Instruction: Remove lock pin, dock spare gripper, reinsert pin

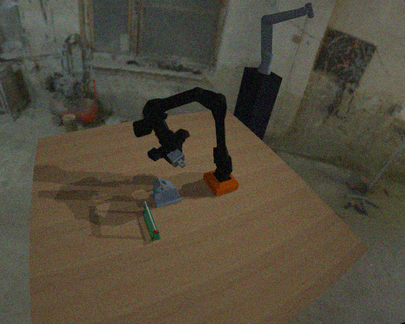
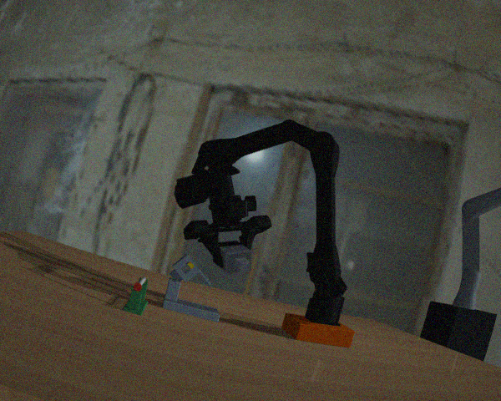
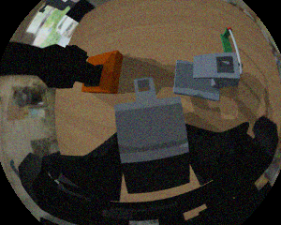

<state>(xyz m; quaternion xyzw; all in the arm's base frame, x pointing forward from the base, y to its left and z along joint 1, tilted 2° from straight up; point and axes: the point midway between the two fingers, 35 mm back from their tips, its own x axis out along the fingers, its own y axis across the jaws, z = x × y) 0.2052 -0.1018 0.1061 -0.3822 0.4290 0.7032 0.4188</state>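
My gripper tip is now 9 cm short of the socket, 10 cm to the right of it and 6 cm above it. Also, from my gripper tip: green holder: 18 cm ahead, 21 cm to the left, 9 cm below; then spare gripper: 1 cm above.
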